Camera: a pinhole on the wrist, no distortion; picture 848 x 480 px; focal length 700.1 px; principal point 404.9 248.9 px. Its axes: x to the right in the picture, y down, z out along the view. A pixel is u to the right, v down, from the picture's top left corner.
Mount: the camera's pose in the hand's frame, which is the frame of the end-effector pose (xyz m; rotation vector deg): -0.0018 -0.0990 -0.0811 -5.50 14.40 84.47
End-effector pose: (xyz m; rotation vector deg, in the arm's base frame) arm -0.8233 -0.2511 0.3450 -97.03 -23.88 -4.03
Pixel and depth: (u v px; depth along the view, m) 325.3 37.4 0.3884
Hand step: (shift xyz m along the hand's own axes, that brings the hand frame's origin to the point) 0.1534 -0.0691 0.2952
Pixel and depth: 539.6 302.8 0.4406
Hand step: 0.0190 0.0823 0.3302
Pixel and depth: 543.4 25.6 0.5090
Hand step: 0.2221 0.0933 0.3755
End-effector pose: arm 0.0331 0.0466 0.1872 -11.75 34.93 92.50
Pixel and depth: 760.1 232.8 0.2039
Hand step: 0.0329 0.0453 0.0929
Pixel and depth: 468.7 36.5 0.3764
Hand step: 0.1549 0.0048 0.2661
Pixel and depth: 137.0 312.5 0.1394
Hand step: -0.0032 -0.1193 0.0673
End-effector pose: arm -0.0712 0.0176 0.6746 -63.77 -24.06 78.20
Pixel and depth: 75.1 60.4 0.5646
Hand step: 0.1901 -0.2497 0.5131
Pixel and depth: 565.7 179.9 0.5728
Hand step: 0.1265 0.1475 0.4398
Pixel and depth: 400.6 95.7 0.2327
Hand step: 0.0739 -0.0549 0.1404
